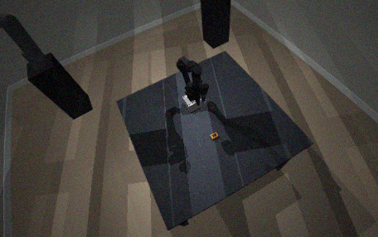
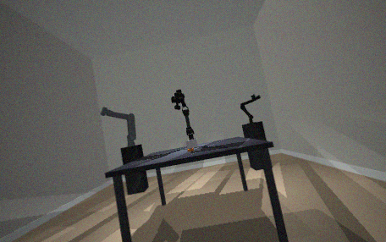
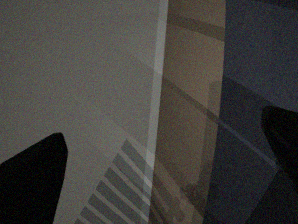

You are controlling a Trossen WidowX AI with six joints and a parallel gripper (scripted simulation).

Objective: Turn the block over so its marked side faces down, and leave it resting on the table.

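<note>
Now: gripper tip 50 cm above the orange block, 8 cm to the right of it and 3 cm short of it.
</note>
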